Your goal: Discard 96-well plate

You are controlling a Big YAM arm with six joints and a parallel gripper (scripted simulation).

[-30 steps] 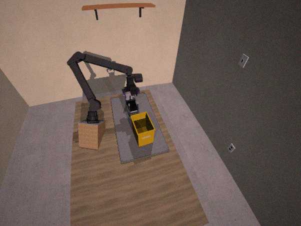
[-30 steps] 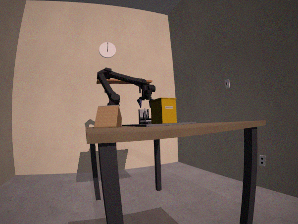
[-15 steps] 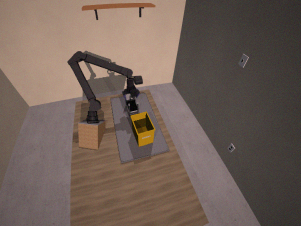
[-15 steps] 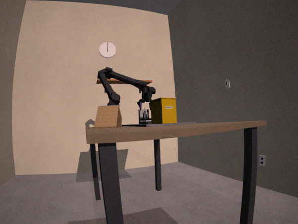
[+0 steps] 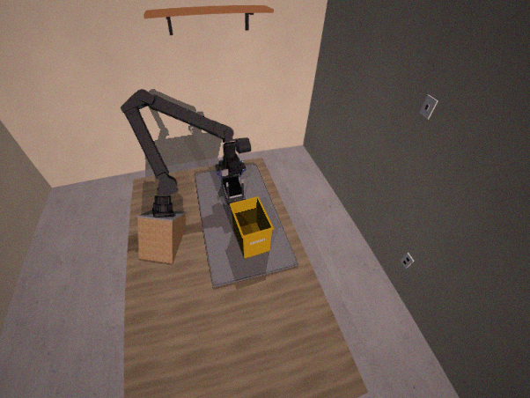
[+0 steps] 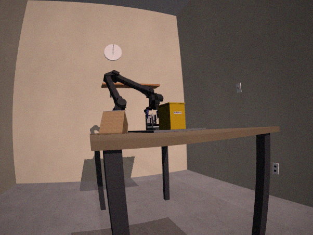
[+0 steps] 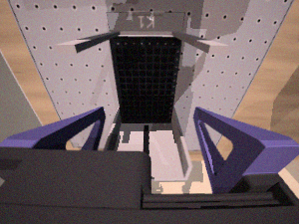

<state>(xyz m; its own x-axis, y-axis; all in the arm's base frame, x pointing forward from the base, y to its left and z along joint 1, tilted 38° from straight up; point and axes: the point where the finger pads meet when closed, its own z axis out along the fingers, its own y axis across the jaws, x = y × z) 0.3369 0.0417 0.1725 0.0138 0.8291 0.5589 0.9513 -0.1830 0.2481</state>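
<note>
My gripper is now 70 mm above the black 96-well plate. Also, from my hand: yellow plastics bin W1: 320 mm to the right, 20 mm below.
</note>
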